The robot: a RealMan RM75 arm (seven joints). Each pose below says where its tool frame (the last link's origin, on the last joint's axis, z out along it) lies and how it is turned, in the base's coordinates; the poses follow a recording.
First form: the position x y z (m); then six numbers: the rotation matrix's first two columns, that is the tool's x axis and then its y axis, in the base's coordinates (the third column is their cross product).
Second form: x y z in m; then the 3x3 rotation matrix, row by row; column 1 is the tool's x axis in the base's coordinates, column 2 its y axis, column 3 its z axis. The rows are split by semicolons. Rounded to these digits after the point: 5 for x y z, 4 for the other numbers.
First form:
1: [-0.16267, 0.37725, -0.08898, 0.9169, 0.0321, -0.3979, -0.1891, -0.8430, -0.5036]
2: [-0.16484, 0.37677, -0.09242, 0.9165, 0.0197, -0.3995, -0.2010, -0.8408, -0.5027]
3: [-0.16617, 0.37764, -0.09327, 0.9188, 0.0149, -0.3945, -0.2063, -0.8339, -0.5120]
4: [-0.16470, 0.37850, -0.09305, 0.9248, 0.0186, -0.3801, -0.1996, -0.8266, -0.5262]
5: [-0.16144, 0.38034, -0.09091, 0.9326, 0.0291, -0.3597, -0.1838, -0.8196, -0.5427]
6: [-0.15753, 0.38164, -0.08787, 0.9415, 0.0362, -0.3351, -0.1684, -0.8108, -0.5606]
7: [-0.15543, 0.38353, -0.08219, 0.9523, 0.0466, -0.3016, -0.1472, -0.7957, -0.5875]
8: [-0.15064, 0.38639, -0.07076, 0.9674, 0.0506, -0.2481, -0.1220, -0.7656, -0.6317]
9: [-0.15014, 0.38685, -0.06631, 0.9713, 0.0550, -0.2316, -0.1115, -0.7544, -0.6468]
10: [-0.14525, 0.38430, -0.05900, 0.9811, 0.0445, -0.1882, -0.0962, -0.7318, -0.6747]
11: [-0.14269, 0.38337, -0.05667, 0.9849, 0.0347, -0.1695, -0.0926, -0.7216, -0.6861]
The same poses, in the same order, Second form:
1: -0.16267, 0.37725, -0.08898; 0.9169, -0.1891, -0.3516; 0.0321, -0.8430, 0.5370; -0.3979, -0.5036, -0.7669
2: -0.16484, 0.37677, -0.09242; 0.9165, -0.2010, -0.3458; 0.0197, -0.8408, 0.5410; -0.3995, -0.5027, -0.7666
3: -0.16617, 0.37764, -0.09327; 0.9188, -0.2063, -0.3366; 0.0149, -0.8339, 0.5518; -0.3945, -0.5120, -0.7631
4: -0.16470, 0.37850, -0.09305; 0.9248, -0.1996, -0.3240; 0.0186, -0.8266, 0.5625; -0.3801, -0.5262, -0.7607
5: -0.16144, 0.38034, -0.09091; 0.9326, -0.1838, -0.3106; 0.0291, -0.8196, 0.5722; -0.3597, -0.5427, -0.7590
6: -0.15753, 0.38164, -0.08787; 0.9415, -0.1684, -0.2920; 0.0362, -0.8108, 0.5842; -0.3351, -0.5606, -0.7573
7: -0.15543, 0.38353, -0.08219; 0.9523, -0.1472, -0.2674; 0.0466, -0.7957, 0.6039; -0.3016, -0.5875, -0.7509
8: -0.15064, 0.38639, -0.07076; 0.9674, -0.1220, -0.2219; 0.0506, -0.7656, 0.6414; -0.2481, -0.6317, -0.7345
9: -0.15014, 0.38685, -0.06631; 0.9713, -0.1115, -0.2103; 0.0550, -0.7544, 0.6541; -0.2316, -0.6468, -0.7266
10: -0.14525, 0.38430, -0.05900; 0.9811, -0.0962, -0.1677; 0.0445, -0.7318, 0.6801; -0.1882, -0.6747, -0.7137
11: -0.14269, 0.38337, -0.05667; 0.9849, -0.0926, -0.1461; 0.0347, -0.7216, 0.6914; -0.1695, -0.6861, -0.7075
